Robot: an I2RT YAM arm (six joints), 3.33 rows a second.
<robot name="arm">
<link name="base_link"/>
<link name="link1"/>
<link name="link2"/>
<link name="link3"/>
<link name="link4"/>
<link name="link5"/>
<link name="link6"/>
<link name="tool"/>
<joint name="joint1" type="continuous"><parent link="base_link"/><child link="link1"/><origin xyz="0 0 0.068"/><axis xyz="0 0 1"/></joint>
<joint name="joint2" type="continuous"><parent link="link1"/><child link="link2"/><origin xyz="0.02 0.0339 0.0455"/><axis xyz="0 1 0"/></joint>
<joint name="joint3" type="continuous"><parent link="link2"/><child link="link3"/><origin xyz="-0.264 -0.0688 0"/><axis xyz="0 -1 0"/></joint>
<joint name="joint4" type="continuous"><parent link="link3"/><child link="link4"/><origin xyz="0.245 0.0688 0.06"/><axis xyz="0 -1 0"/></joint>
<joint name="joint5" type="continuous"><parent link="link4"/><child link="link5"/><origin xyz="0.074 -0.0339 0.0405"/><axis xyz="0 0 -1"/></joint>
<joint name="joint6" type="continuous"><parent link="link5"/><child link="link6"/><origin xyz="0.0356 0 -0.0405"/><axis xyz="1 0 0"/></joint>
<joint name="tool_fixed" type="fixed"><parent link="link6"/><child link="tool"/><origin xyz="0 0 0" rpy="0 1.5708 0"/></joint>
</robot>
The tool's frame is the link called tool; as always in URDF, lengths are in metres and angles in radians. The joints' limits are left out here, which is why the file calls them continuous.
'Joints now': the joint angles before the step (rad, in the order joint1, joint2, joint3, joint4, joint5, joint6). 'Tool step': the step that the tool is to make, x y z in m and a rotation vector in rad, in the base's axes. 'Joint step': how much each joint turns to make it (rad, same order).
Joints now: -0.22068, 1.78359, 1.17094, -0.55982, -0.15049, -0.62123
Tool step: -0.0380, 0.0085, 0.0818, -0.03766, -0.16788, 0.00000
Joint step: -0.00008, -0.27314, 0.00322, -0.10432, -0.00005, -0.00007
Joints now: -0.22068, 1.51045, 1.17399, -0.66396, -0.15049, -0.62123
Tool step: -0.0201, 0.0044, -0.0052, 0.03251, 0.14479, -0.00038
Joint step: -0.00036, -0.02511, -0.01321, -0.16030, 0.00001, 0.00002
